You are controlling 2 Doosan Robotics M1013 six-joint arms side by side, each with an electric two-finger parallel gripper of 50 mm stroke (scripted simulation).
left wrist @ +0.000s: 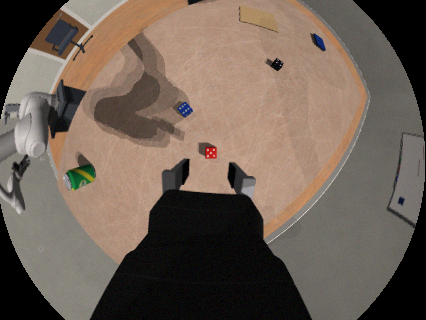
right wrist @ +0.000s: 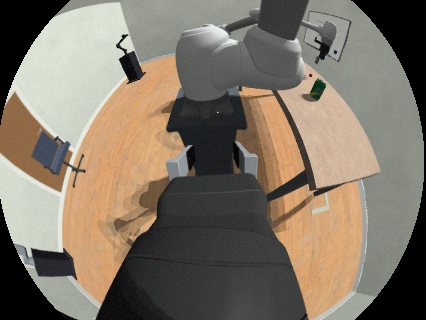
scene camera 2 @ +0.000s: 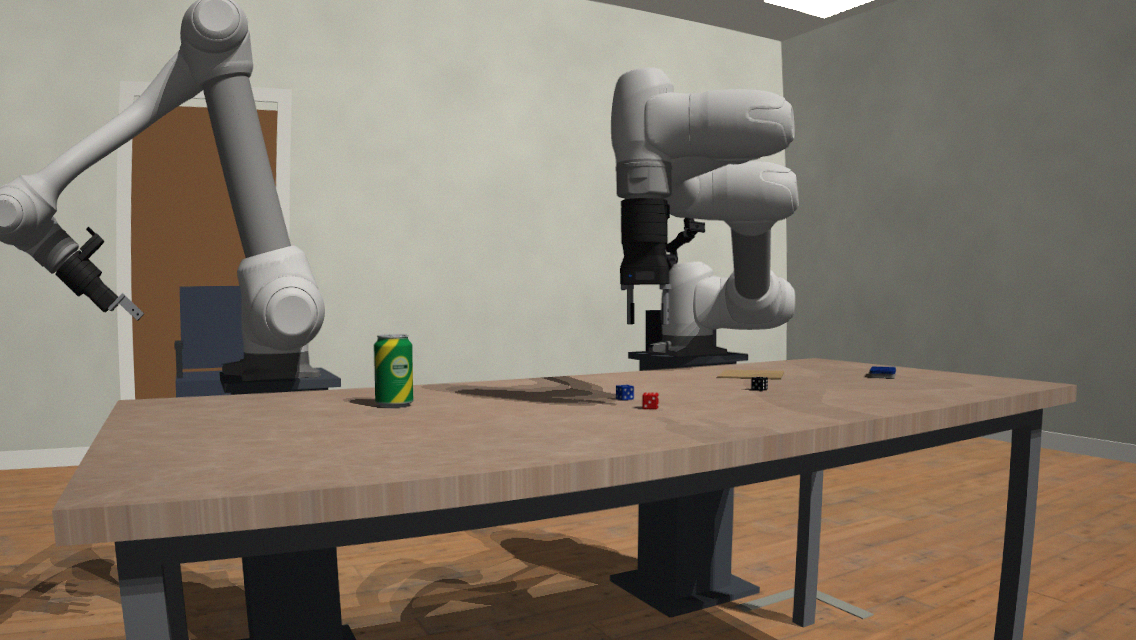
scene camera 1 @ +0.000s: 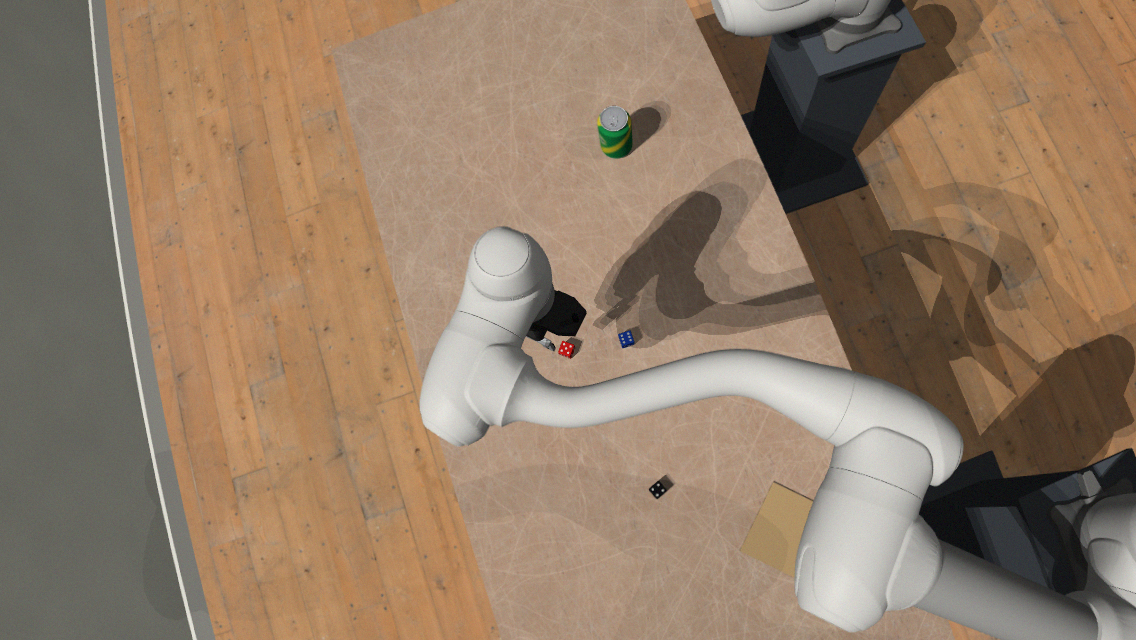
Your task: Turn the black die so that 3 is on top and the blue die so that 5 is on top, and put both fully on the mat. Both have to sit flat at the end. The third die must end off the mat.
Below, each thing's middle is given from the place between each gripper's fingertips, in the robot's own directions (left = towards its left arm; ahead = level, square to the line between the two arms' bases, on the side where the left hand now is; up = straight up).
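My left hand (scene camera 2: 647,324) is 160 mm above the tan mat (scene camera 1: 774,537), and it's 270 mm beyond the mat and 470 mm to the right of it.
My right gripper (scene camera 2: 141,317) is 160 mm above the tan mat too, but that gripper sits 530 mm short of the mat and 1280 mm to the right of it. Going by its middle, the mat is nearer to my left hand than to my right gripper.
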